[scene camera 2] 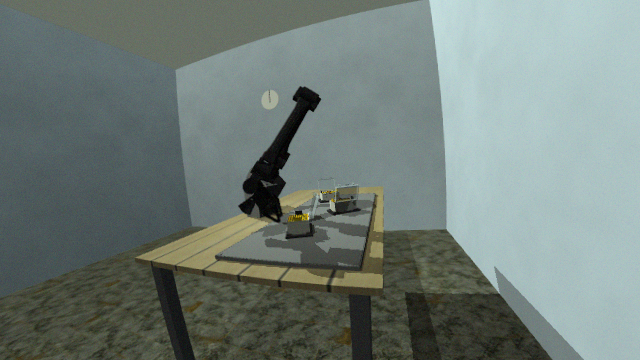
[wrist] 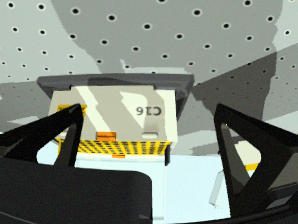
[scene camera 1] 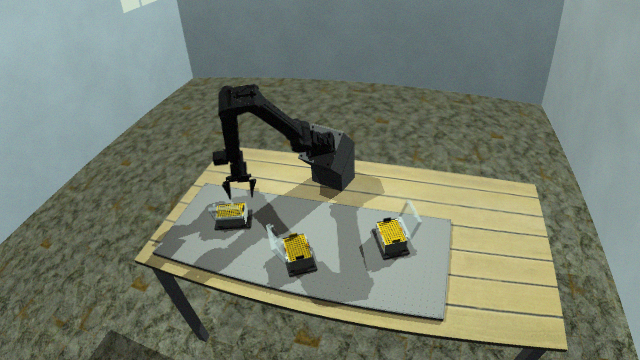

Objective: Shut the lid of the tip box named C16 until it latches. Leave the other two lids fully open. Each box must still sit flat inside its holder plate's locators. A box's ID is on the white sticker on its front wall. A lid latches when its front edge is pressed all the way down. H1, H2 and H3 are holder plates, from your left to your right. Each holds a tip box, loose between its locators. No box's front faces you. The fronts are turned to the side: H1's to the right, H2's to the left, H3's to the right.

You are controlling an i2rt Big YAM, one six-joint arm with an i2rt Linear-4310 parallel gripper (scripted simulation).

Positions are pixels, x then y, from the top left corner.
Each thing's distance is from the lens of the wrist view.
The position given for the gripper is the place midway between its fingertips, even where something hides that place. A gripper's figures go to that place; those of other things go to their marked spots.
gripper (wrist: 148, 111): 0.13 m
tip box (wrist: 135, 113): 0.17 m
